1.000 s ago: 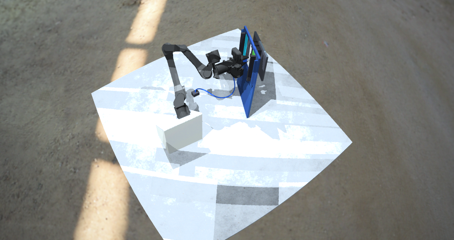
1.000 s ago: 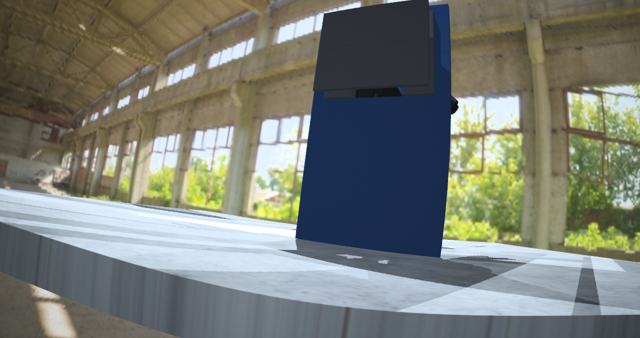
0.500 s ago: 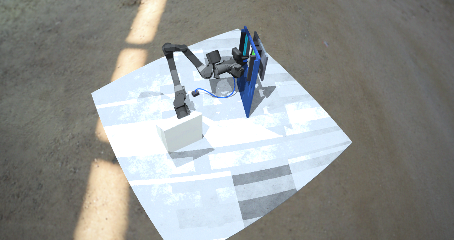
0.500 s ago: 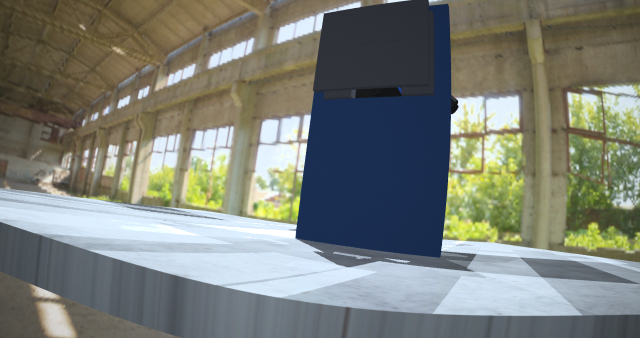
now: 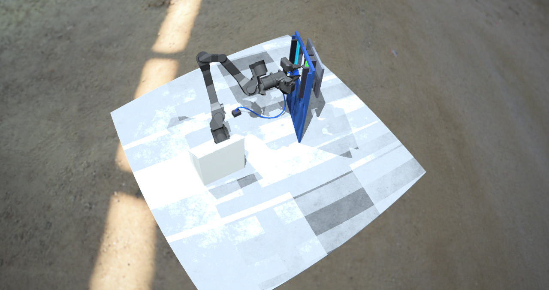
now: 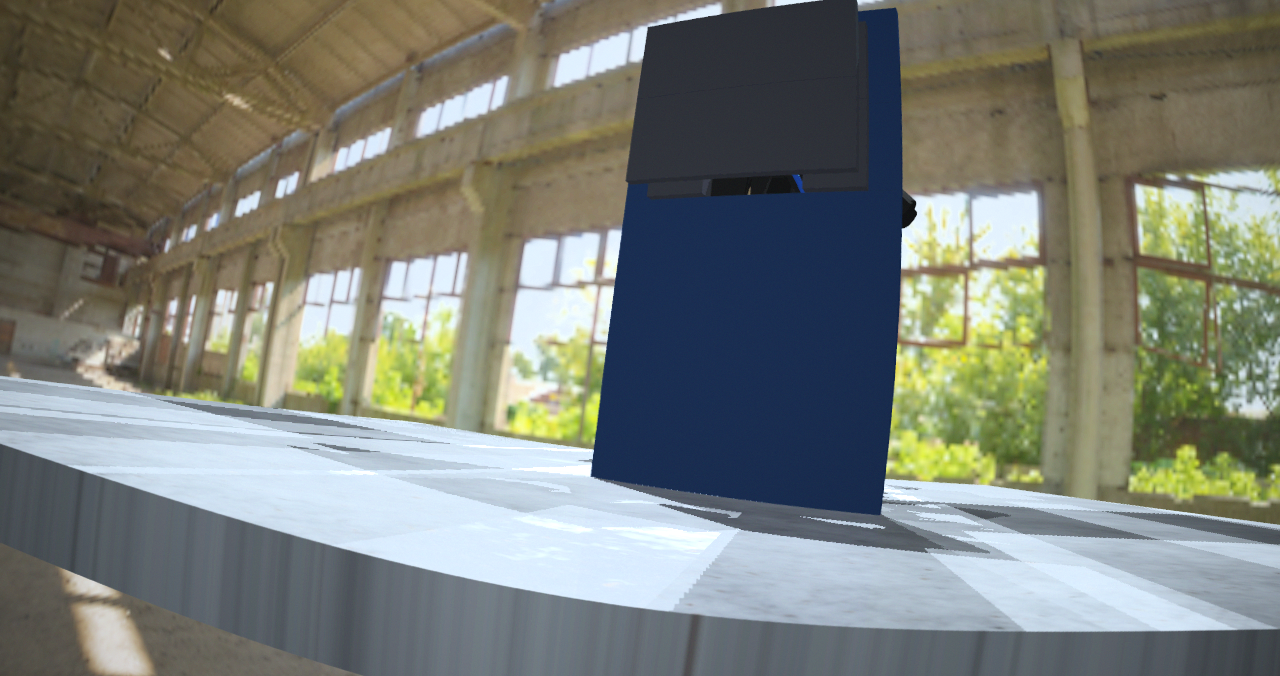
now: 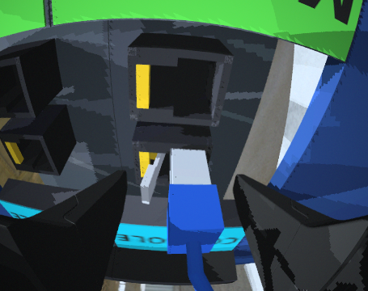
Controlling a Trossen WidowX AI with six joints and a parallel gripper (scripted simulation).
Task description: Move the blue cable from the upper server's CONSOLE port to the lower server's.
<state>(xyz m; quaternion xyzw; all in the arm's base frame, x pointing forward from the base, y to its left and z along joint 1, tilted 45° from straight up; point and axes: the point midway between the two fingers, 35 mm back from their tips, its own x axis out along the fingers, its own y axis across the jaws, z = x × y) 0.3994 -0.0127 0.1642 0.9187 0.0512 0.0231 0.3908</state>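
Now: the blue cable plug 10 mm above my gripper tip. The rest, counted from my gripper tip: black block (260 mm behind, 130 mm to the left, 310 mm below).
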